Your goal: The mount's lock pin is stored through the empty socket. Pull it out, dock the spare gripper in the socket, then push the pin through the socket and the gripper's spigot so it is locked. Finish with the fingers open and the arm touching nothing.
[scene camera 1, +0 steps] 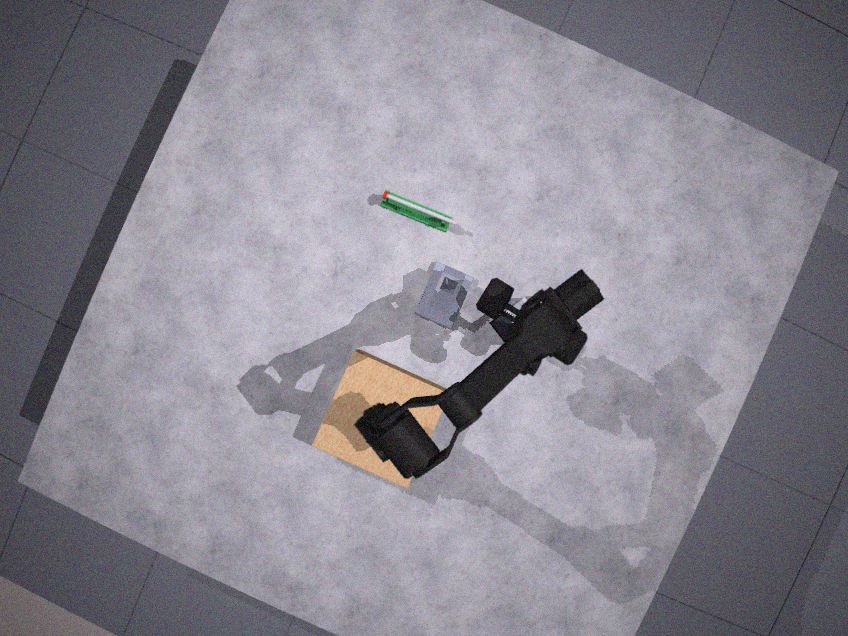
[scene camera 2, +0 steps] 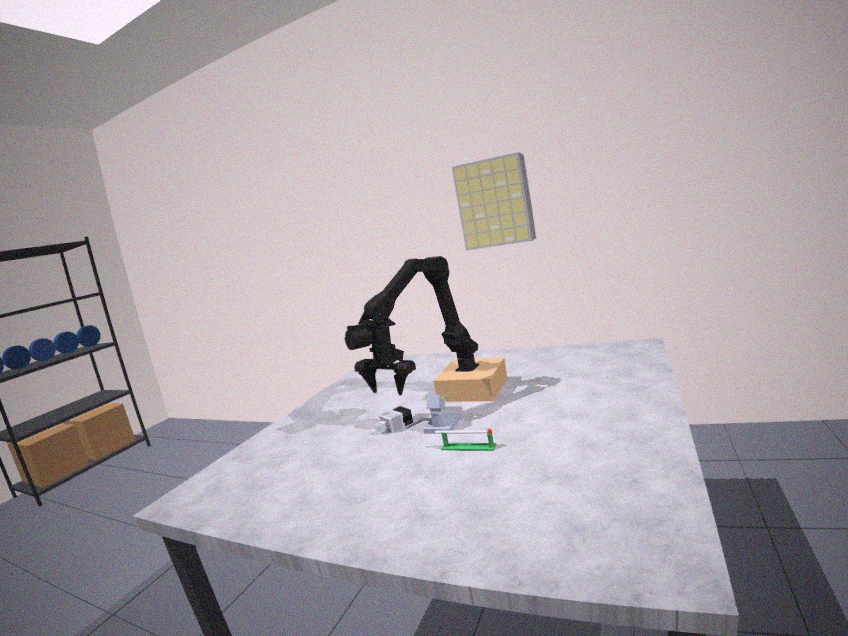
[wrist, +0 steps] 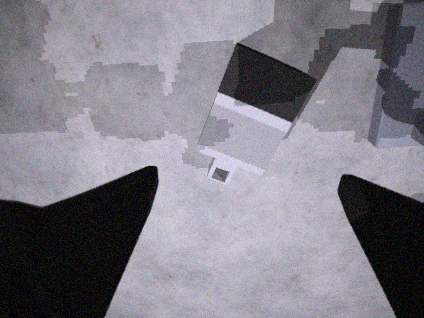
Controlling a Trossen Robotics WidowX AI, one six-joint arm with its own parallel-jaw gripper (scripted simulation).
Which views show the gripper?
Scene camera 1, scene camera 2 and the wrist view: all of them.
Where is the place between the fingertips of the gripper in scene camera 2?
At 387, 394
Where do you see a spare gripper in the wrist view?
259, 98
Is the gripper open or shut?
Open.
